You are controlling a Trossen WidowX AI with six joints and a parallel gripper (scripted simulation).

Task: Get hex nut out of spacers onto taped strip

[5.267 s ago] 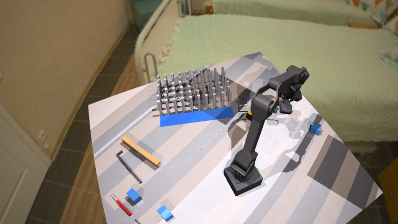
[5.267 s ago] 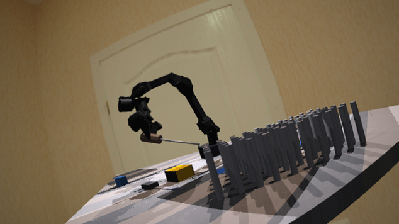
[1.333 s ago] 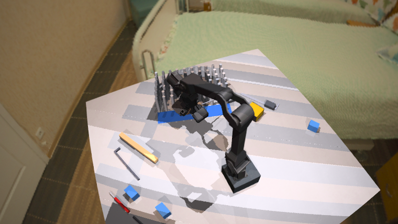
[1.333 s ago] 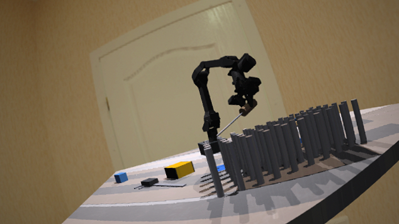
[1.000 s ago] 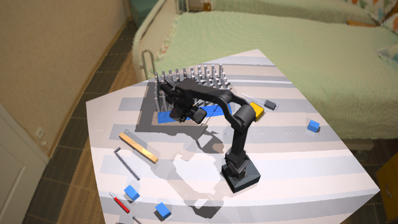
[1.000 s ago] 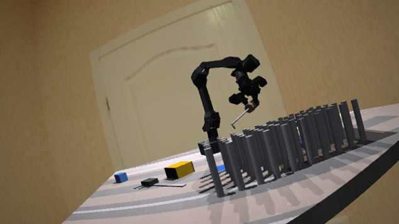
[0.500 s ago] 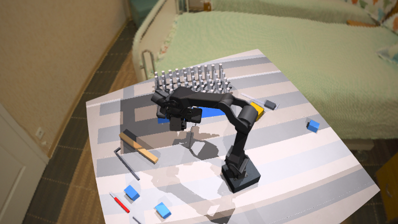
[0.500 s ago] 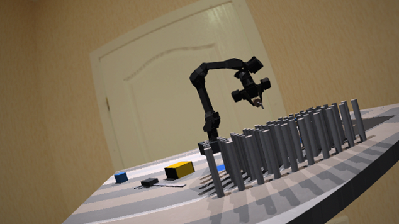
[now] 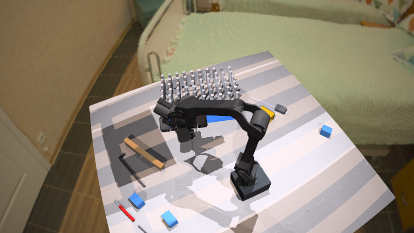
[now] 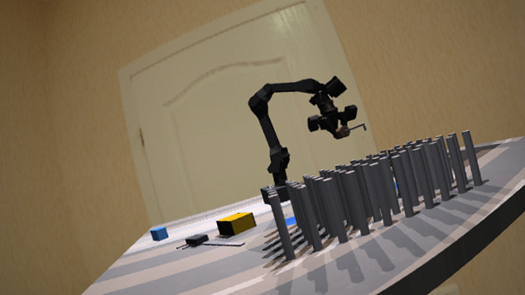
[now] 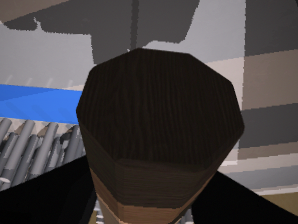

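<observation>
Now: the blue taped strip 17 cm ahead of my gripper tip, 12 cm to the right of it and 18 cm below it. Round my gripper tip: brown-handled tool 10 cm ahead, 2 cm to the right; hex nut 34 cm ahead, 6 cm to the right, 18 cm below; red-handled tool 22 cm behind, 39 cm to the left, 18 cm below.
</observation>
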